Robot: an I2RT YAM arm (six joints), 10 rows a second.
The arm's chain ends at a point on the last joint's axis. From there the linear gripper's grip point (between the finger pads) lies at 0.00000 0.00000 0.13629 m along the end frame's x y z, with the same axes.
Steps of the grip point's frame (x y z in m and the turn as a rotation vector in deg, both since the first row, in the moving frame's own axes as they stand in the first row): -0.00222 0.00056 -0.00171 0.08 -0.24 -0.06; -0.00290 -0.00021 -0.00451 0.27 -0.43 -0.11; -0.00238 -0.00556 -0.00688 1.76 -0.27 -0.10; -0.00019 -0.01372 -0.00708 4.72 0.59 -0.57; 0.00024 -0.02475 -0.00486 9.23 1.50 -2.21; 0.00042 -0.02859 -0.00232 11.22 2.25 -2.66
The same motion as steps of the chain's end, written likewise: -0.00165 0.00075 -0.00171 0.08 -0.24 -0.06; -0.00188 0.00043 -0.00450 0.27 -0.43 -0.11; -0.00173 -0.00137 -0.00681 1.76 -0.27 -0.10; -0.00154 -0.00250 -0.00661 4.72 0.59 -0.57; -0.00289 -0.00283 -0.00305 9.23 1.50 -2.21; -0.00428 -0.00196 0.00039 11.22 2.25 -2.66
